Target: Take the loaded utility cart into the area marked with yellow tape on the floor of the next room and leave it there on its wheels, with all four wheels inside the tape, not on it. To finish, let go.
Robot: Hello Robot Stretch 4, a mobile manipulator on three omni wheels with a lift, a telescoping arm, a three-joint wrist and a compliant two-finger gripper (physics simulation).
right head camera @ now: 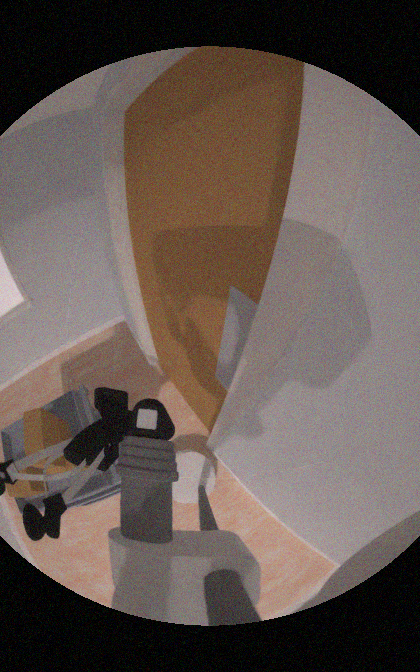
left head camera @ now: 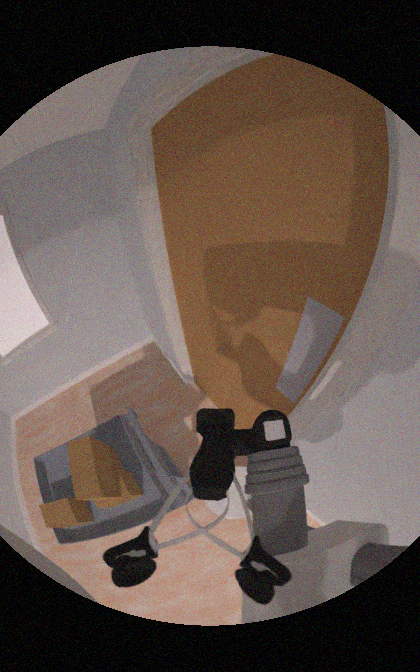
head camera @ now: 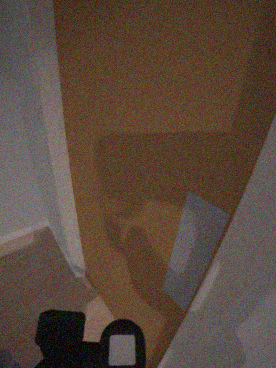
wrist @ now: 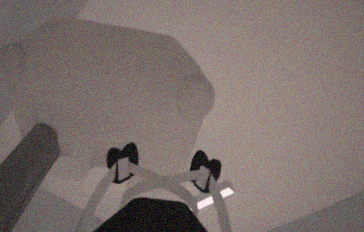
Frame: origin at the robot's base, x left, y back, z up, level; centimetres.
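Seen in the pictures: gripper, fingertip midpoint: (wrist: pixel 164 159).
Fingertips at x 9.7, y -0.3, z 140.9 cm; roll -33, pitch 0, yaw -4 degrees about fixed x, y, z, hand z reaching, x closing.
A point is followed by its place in that frame.
The utility cart (left head camera: pixel 107 526) (right head camera: pixel 95 491) is a blue-grey tray on the left in both side head views, loaded with brown boxes (left head camera: pixel 87 467) (right head camera: pixel 42 435). Its wheels are hidden. My gripper (left head camera: pixel 196 565) (wrist: pixel 164 159) @(z 140.9, x 9.7, y -0.3 cm) is open and empty, its fingers wide apart. It points back toward my base, to the right of the cart in the left head view. In the right head view its fingers overlap the cart's lower side. In the wrist view a pale shadowed surface lies behind the fingers. The yellow tape does not show.
A tall brown door panel (head camera: pixel 150 90) @(z 150.3, x -5.1, y -54.8 cm) (left head camera: pixel 270 190) (right head camera: pixel 210 175) stands ahead, with a grey plate (head camera: pixel 197 250) @(z 117.8, x -17.9, y -37.1 cm) (left head camera: pixel 311 350) (right head camera: pixel 234 340) at its lower right. Pale walls stand on both sides. A white rounded object (right head camera: pixel 186 480) is on the floor near the door's foot.
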